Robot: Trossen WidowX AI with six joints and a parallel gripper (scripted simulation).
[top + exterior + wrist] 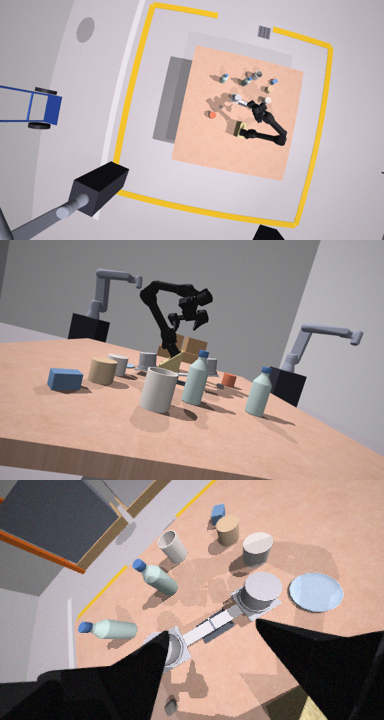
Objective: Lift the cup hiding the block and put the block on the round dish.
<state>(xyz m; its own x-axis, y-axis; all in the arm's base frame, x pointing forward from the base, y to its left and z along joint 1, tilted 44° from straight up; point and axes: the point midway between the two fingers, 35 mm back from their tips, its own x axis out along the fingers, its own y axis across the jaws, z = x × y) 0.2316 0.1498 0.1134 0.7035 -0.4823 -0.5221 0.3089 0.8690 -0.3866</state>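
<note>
My gripper tip is 160 mm above the grey cup, 130 mm to the left of it and 40 mm short of it. Round my gripper tip: small block (180 mm below, 110 mm to the right, 40 mm ahead); round pale blue dish (230 mm to the right, 220 mm below, 10 mm behind); white cylinder (210 mm to the right, 190 mm below, 160 mm ahead).
</note>
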